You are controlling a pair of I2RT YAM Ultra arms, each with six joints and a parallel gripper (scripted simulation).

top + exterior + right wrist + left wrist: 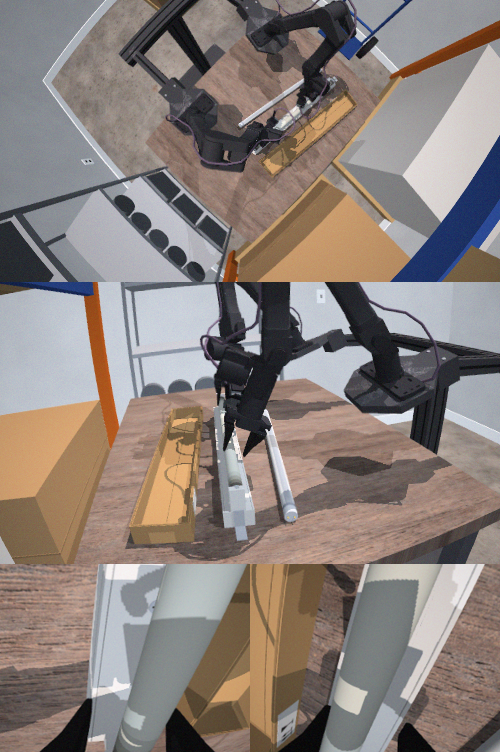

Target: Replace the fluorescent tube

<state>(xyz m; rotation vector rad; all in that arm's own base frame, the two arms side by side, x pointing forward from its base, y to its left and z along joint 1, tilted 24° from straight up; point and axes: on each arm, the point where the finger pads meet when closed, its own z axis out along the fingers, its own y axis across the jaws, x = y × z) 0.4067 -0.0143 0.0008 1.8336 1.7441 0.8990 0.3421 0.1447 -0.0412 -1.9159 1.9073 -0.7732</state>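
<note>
Right now my left hand is 10 mm past the old fluorescent tube and 120 mm to the left of it. The rest, counted from my left hand: LED tube (120 mm behind, 80 mm to the right, 60 mm below); then carton (130 mm ahead, 130 mm to the right, 50 mm below); then grey light fixture (120 mm to the right, 20 mm below).
</note>
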